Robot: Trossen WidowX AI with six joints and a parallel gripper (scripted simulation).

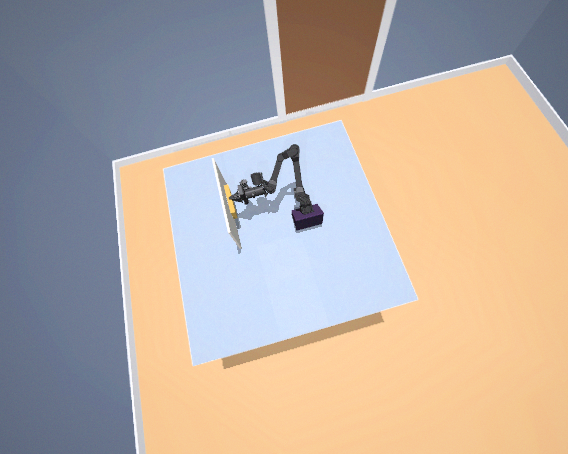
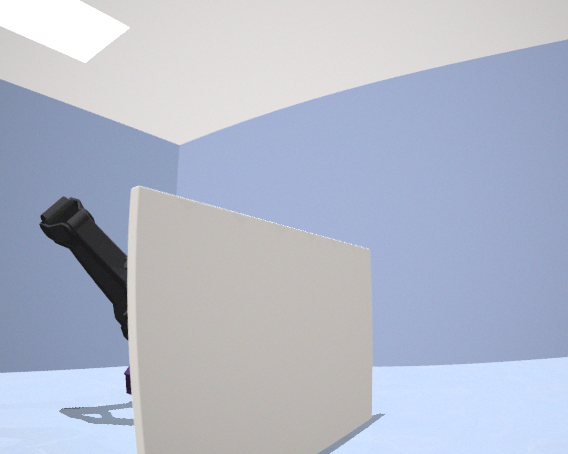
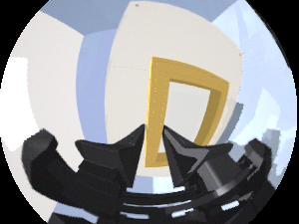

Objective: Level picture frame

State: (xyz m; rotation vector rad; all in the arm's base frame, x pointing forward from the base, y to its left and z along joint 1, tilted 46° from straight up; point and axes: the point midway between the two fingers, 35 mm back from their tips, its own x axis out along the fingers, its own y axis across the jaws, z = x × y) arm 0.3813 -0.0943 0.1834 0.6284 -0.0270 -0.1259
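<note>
My gripper tip is 50 mm above the yellow picture frame, 10 mm to the left of it and 10 mm short of it. Also, from my gripper tip: panel: 60 mm below, 20 mm ahead.
</note>
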